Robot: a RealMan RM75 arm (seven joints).
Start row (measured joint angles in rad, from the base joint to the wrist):
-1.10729, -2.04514, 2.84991, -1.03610, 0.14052, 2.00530, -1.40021
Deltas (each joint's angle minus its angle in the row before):
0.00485, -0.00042, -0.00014, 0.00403, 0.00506, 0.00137, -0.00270
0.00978, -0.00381, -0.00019, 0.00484, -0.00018, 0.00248, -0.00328
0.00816, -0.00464, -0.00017, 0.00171, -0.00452, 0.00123, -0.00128
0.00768, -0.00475, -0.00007, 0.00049, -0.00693, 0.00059, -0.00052
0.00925, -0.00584, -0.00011, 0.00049, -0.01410, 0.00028, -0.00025
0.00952, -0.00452, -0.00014, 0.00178, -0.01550, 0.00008, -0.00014
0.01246, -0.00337, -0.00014, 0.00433, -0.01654, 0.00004, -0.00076
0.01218, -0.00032, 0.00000, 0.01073, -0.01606, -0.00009, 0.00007
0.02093, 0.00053, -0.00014, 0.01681, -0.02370, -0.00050, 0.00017
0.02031, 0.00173, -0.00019, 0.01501, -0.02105, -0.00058, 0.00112
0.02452, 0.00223, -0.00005, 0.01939, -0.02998, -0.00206, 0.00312
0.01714, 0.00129, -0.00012, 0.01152, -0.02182, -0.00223, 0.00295
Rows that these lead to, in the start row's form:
-1.10244, -2.04556, 2.84977, -1.03207, 0.14558, 2.00667, -1.40291
-1.09266, -2.04937, 2.84958, -1.02723, 0.14540, 2.00915, -1.40619
-1.08450, -2.05401, 2.84941, -1.02552, 0.14088, 2.01038, -1.40747
-1.07682, -2.05876, 2.84934, -1.02503, 0.13395, 2.01097, -1.40799
-1.06757, -2.06460, 2.84923, -1.02454, 0.11985, 2.01125, -1.40824
-1.05805, -2.06912, 2.84909, -1.02276, 0.10435, 2.01133, -1.40838
-1.04559, -2.07249, 2.84895, -1.01843, 0.08781, 2.01137, -1.40914
-1.03341, -2.07281, 2.84895, -1.00770, 0.07175, 2.01128, -1.40907
-1.01248, -2.07228, 2.84881, -0.99089, 0.04805, 2.01078, -1.40890
-0.99217, -2.07055, 2.84862, -0.97588, 0.02700, 2.01020, -1.40778
-0.96765, -2.06832, 2.84857, -0.95649, -0.00298, 2.00814, -1.40466
-0.95051, -2.06703, 2.84845, -0.94497, -0.02480, 2.00591, -1.40171

